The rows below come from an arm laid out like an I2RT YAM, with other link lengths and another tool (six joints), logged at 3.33 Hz.
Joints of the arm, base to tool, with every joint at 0 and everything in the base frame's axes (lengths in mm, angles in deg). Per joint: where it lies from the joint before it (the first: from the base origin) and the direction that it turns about. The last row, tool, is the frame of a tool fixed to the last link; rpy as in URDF.
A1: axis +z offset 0 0 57.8
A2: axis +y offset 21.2 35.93 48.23
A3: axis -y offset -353.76 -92.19 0
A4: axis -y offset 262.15 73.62 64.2
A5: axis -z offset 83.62 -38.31 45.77
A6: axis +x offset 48.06 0 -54.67
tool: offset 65 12 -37 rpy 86 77.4 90
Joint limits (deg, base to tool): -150..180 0..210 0..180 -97..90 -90..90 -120..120
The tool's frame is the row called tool.
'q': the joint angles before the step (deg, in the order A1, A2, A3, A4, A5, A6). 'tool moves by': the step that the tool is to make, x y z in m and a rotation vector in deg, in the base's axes. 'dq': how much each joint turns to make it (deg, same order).
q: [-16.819 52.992 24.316 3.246 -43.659 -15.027]
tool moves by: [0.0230 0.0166 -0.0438 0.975 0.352 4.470]
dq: [6.073 11.348 -7.825 19.966 1.088 2.000]
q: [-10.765 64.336 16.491 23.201 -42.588 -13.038]
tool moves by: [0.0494 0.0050 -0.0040 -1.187 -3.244 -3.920]
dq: [5.410 11.101 0.742 15.951 8.928 3.558]
